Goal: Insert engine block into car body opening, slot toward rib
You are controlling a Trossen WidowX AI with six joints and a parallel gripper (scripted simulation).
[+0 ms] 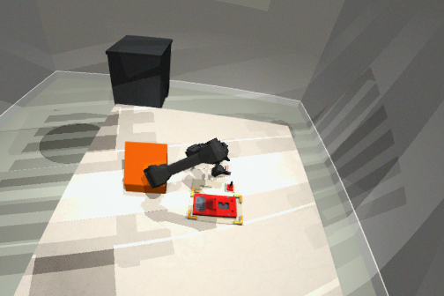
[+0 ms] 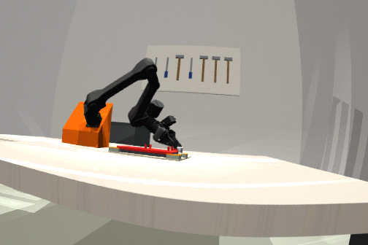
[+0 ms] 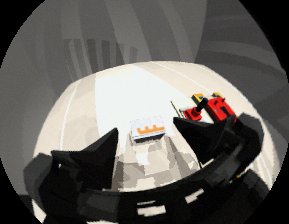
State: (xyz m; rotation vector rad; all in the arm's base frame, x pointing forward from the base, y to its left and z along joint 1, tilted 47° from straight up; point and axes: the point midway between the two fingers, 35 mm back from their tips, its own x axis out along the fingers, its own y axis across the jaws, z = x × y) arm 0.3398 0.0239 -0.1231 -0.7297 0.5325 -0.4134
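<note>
The engine block lies 1 cm behind my gripper tip and 2 cm below it.
</note>
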